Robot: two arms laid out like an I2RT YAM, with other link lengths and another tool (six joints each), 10 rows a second.
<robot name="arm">
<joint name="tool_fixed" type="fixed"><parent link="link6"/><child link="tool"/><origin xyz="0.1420 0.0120 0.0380" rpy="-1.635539 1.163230 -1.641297"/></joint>
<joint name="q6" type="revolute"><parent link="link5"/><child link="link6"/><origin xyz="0.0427 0.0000 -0.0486" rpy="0.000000 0.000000 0.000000"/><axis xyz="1 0 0"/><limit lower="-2.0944" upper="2.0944"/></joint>
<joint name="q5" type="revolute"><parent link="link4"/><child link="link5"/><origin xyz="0.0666 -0.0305 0.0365" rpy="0.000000 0.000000 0.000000"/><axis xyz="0 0 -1"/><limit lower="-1.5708" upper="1.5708"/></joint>
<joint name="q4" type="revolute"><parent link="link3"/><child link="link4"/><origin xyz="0.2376 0.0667 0.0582" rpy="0.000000 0.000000 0.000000"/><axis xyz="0 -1 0"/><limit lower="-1.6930" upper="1.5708"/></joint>
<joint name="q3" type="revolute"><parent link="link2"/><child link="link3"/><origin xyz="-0.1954 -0.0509 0.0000" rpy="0.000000 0.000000 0.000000"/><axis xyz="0 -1 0"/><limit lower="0.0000" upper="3.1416"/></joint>
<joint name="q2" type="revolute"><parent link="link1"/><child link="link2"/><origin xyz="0.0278 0.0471 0.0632" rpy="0.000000 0.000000 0.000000"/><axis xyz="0 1 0"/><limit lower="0.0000" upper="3.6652"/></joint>
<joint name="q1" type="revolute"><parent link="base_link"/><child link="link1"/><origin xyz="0.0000 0.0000 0.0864" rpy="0.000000 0.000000 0.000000"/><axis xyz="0 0 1"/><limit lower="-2.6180" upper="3.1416"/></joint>
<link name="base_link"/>
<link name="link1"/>
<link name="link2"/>
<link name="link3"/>
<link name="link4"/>
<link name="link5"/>
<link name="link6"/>
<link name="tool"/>
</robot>
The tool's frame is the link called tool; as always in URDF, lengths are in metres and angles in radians.
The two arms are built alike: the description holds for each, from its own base.
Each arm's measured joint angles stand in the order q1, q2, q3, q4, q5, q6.
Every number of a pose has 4 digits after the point. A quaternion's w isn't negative.
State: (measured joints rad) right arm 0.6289 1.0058 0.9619 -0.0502 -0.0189 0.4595; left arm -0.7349 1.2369 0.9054 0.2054 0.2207 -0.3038
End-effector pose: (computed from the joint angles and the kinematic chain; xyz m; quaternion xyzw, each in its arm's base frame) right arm 0.3188 0.2688 0.3659 -0.2194 0.7160 0.2285 0.6220; left arm 0.3506 -0.2977 0.3006 0.0888 0.7508 -0.4954 0.4278
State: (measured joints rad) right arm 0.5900 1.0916 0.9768 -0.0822 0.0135 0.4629; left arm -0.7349 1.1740 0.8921 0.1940 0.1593 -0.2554
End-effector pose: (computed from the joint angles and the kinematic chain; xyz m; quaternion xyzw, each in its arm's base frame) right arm 0.3459 0.2601 0.3312 -0.2025 0.7553 0.1936 0.5925; left arm 0.3499 -0.2839 0.3190 0.0871 0.7393 -0.4767 0.4676
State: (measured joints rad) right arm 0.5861 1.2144 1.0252 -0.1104 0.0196 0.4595; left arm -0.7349 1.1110 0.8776 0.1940 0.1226 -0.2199
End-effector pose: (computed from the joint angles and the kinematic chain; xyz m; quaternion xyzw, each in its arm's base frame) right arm 0.3640 0.2689 0.2971 -0.2089 0.7856 0.1761 0.5552; left arm 0.3454 -0.2722 0.3388 0.0879 0.7232 -0.4685 0.4997
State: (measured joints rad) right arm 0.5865 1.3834 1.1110 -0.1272 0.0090 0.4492; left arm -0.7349 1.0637 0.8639 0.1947 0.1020 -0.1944
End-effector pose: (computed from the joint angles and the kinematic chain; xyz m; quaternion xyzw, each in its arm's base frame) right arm 0.3842 0.2854 0.2612 -0.2238 0.8107 0.1643 0.5155; left arm 0.3407 -0.2639 0.3519 0.0897 0.7113 -0.4635 0.5207
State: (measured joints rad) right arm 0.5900 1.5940 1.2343 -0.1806 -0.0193 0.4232; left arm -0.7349 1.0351 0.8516 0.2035 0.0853 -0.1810
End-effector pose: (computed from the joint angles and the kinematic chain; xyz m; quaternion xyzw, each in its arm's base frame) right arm 0.4021 0.3069 0.2101 -0.2528 0.8397 0.1516 0.4561; left arm 0.3382 -0.2581 0.3597 0.0882 0.7028 -0.4605 0.5350
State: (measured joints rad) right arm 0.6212 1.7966 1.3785 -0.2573 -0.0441 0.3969; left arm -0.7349 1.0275 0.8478 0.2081 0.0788 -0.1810
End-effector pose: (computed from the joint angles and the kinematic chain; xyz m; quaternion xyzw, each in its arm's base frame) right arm 0.4060 0.3360 0.1612 -0.2908 0.8594 0.1452 0.3948; left arm 0.3378 -0.2562 0.3619 0.0858 0.7001 -0.4605 0.5389
